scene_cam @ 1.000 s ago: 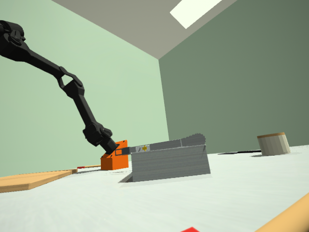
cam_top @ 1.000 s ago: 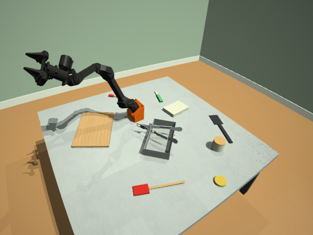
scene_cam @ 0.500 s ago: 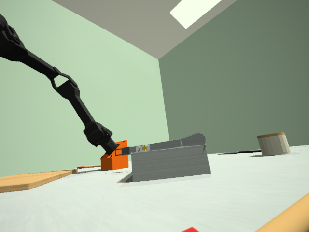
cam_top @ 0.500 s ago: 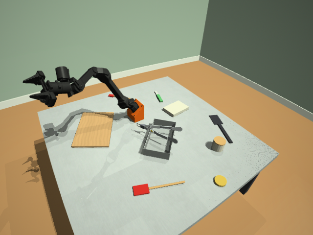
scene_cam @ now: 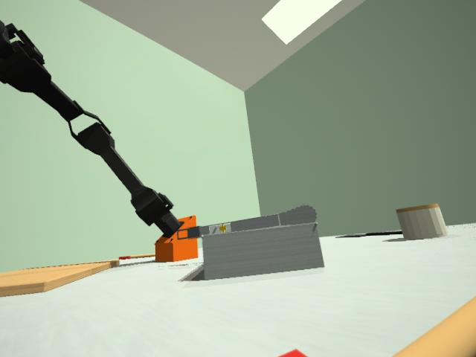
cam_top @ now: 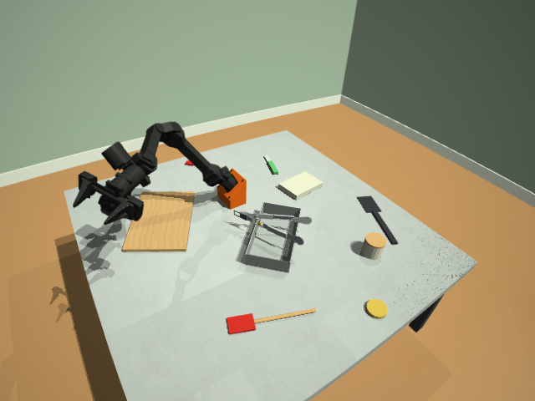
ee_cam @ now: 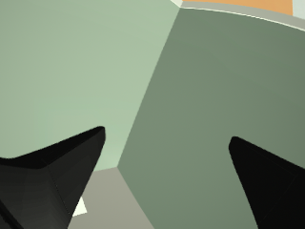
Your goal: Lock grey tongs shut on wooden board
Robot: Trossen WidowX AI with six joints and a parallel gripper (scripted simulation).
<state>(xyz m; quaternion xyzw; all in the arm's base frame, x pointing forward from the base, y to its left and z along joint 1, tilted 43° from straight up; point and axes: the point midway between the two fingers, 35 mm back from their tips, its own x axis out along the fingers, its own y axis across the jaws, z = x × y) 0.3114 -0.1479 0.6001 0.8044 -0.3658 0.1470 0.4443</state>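
Now: gripper tip 540 mm to the right of the yellow lock piece, 320 mm above it and 110 mm past it. Also, from my gripper tip: grey roasting tin: 590 mm to the left, 360 mm below, 60 mm behind; red spatula: 390 mm below, 380 mm to the left, 230 mm ahead; wooden board: 390 mm below, 370 mm behind, 230 mm to the left.
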